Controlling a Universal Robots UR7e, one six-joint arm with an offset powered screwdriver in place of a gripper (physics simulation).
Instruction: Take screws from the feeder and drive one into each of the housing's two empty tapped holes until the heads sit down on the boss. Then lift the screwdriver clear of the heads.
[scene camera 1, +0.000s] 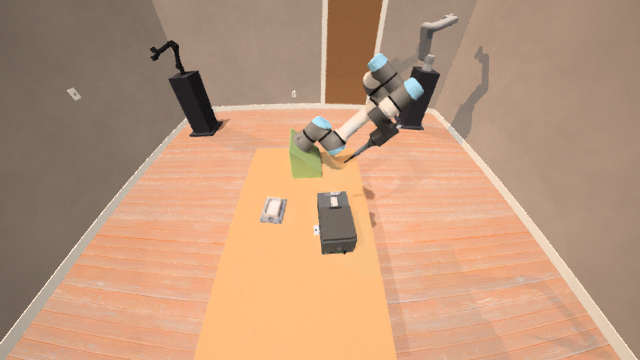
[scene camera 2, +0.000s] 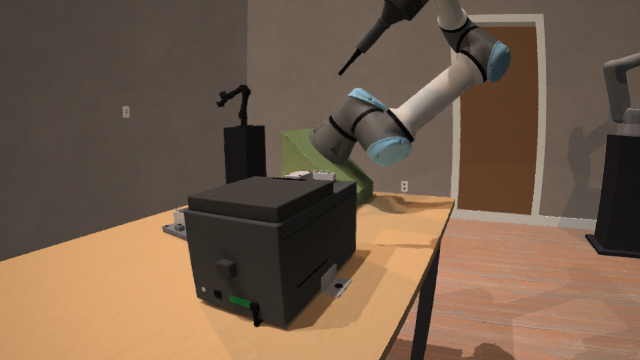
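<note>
My screwdriver (scene camera 1: 345, 162) (scene camera 2: 340, 74) points down at a slant in the air, well above the table and apart from the feeder and the housing. Whether a screw sits on its tip is too small to tell. The black box-shaped feeder (scene camera 1: 337, 223) (scene camera 2: 235, 250) stands on the table, with a light metal part at its far end. The pale housing (scene camera 1: 273, 207) sits on a grey plate to the left of the feeder; in scene camera 2 the feeder hides most of it. Its tapped holes and any screw heads are too small to make out.
A green angled mount (scene camera 1: 306, 165) (scene camera 2: 295, 142) carries the arm's base at the table's far end. The long orange table (scene camera 1: 295, 300) (scene camera 2: 100, 300) bears everything. Two black pedestals with other arms, the left one (scene camera 1: 195, 102) (scene camera 2: 245, 155) and the right one (scene camera 1: 422, 95) (scene camera 2: 622, 195), stand beyond it.
</note>
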